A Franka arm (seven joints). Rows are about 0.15 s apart.
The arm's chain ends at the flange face. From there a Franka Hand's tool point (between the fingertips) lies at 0.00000 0.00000 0.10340 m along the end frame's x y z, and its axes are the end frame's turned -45 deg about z.
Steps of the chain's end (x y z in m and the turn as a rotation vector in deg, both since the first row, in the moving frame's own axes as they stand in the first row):
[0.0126, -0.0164, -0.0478, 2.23, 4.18, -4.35]
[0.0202, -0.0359, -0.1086, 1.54, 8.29, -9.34]
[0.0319, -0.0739, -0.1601, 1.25, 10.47, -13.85]
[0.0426, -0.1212, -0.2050, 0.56, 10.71, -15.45]
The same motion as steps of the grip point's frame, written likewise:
[0.0288, -0.0005, -0.0482, -1.38, 4.53, -4.35]
[0.0528, -0.0036, -0.1097, -4.77, 6.95, -9.34]
[0.0909, -0.0199, -0.1618, -6.52, 8.29, -13.85]
[0.1317, -0.0448, -0.2068, -7.18, 7.97, -15.45]

